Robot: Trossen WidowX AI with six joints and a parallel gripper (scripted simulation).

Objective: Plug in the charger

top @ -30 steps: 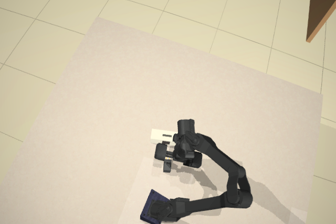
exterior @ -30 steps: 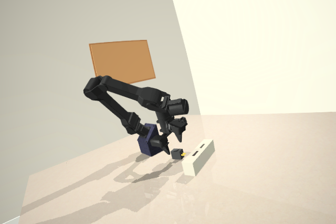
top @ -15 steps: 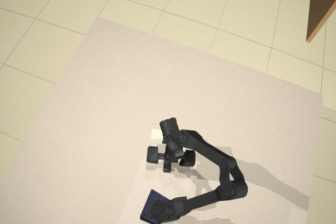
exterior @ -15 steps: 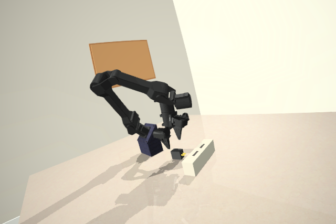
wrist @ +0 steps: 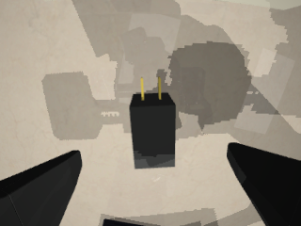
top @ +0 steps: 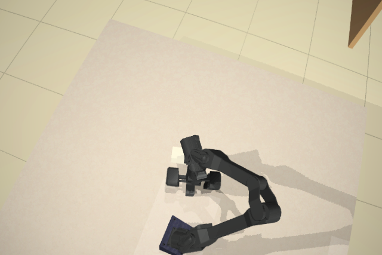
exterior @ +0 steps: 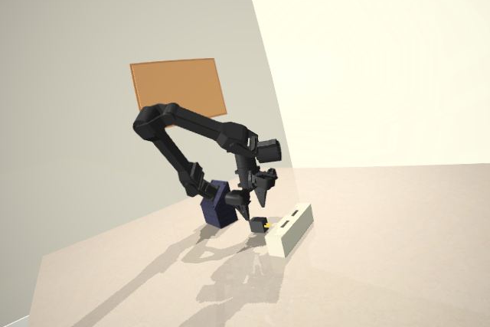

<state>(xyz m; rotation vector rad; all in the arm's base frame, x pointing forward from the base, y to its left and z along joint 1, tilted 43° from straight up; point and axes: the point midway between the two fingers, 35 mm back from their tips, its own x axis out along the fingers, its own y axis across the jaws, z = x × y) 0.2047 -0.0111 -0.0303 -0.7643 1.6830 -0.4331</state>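
The two-prong charger lies 40 mm below my gripper tip and 20 mm ahead of it.
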